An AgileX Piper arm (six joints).
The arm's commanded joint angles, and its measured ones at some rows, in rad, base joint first. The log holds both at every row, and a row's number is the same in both.
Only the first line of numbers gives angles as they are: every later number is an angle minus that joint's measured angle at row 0.
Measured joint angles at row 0:
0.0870, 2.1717, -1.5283, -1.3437, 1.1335, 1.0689
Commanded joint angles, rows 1 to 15:
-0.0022, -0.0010, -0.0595, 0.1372, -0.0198, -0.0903
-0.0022, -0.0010, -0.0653, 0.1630, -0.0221, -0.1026
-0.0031, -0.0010, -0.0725, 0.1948, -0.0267, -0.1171
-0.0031, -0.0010, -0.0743, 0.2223, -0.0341, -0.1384
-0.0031, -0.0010, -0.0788, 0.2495, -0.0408, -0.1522
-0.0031, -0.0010, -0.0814, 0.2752, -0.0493, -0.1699
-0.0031, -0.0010, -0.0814, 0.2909, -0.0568, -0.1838
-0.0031, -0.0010, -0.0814, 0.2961, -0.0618, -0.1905
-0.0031, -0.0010, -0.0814, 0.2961, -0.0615, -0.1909
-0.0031, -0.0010, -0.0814, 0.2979, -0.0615, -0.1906
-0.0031, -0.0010, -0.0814, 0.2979, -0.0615, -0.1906
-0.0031, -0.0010, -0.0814, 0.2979, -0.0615, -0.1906
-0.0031, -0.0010, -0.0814, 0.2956, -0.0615, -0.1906
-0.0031, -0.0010, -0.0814, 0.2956, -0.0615, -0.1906
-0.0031, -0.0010, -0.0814, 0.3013, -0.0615, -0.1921
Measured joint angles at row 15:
0.0000, 0.0000, -0.0744, 0.2963, -0.0607, -0.1829
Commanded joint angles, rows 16 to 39:
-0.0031, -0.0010, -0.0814, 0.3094, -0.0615, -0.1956
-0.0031, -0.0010, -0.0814, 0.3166, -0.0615, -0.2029
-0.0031, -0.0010, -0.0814, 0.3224, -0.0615, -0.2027
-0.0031, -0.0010, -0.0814, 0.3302, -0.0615, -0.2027
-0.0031, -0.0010, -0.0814, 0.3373, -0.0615, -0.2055
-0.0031, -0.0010, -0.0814, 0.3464, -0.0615, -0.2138
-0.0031, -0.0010, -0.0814, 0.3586, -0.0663, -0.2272
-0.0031, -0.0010, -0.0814, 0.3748, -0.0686, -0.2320
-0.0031, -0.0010, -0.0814, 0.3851, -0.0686, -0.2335
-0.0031, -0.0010, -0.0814, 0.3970, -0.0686, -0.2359
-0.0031, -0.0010, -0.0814, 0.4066, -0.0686, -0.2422
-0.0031, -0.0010, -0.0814, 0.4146, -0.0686, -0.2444
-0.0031, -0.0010, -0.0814, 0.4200, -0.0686, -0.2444
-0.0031, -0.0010, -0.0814, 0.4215, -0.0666, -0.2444
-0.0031, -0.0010, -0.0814, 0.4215, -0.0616, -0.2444
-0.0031, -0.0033, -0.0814, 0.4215, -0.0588, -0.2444
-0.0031, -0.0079, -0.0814, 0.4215, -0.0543, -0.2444
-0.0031, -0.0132, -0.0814, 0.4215, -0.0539, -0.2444
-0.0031, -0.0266, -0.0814, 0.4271, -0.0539, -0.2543
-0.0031, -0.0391, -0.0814, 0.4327, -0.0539, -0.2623
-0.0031, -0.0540, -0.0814, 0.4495, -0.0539, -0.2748
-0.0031, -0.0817, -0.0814, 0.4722, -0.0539, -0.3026
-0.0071, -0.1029, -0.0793, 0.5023, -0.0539, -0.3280
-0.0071, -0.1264, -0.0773, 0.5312, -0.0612, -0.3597
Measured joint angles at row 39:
0.0000, -0.0312, -0.0750, 0.4553, -0.0725, -0.2757
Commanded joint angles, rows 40 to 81:
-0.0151, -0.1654, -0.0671, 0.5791, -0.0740, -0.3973
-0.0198, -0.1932, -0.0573, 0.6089, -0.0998, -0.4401
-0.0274, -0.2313, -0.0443, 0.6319, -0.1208, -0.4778
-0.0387, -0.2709, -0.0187, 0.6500, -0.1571, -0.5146
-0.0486, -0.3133, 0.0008, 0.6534, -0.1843, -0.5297
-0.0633, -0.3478, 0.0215, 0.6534, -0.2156, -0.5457
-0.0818, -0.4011, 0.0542, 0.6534, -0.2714, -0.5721
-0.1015, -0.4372, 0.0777, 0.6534, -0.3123, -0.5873
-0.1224, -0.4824, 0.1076, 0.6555, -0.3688, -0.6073
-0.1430, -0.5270, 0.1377, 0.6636, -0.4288, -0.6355
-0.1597, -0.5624, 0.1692, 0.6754, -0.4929, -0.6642
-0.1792, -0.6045, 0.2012, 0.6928, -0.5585, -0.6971
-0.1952, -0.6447, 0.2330, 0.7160, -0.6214, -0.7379
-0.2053, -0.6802, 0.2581, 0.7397, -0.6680, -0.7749
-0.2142, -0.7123, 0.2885, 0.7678, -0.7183, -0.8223
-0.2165, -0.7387, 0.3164, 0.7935, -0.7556, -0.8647
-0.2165, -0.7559, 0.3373, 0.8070, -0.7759, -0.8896
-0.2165, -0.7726, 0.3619, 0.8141, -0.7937, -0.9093
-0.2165, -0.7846, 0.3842, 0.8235, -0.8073, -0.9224
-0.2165, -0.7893, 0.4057, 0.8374, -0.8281, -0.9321
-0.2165, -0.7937, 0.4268, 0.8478, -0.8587, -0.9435
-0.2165, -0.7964, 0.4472, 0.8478, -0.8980, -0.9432
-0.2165, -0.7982, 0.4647, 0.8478, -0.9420, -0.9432
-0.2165, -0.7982, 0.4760, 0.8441, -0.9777, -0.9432
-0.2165, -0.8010, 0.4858, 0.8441, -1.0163, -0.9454
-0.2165, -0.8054, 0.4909, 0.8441, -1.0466, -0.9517
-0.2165, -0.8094, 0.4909, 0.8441, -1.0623, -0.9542
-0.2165, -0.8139, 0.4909, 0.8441, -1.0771, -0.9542
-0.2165, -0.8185, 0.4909, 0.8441, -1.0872, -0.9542
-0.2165, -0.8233, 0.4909, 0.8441, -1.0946, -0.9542
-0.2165, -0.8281, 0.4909, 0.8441, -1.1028, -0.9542
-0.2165, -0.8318, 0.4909, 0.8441, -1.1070, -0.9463
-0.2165, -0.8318, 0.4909, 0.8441, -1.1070, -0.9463
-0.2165, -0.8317, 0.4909, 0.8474, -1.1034, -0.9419
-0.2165, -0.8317, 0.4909, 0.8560, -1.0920, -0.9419
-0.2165, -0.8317, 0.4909, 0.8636, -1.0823, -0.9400
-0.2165, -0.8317, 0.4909, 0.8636, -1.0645, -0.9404
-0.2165, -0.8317, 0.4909, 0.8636, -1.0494, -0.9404
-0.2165, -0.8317, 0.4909, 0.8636, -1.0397, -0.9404
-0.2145, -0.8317, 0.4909, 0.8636, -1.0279, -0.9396
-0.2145, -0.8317, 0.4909, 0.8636, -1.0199, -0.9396
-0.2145, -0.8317, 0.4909, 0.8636, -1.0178, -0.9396
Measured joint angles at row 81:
-0.2155, -0.8062, 0.4992, 0.8520, -1.0055, -0.9475
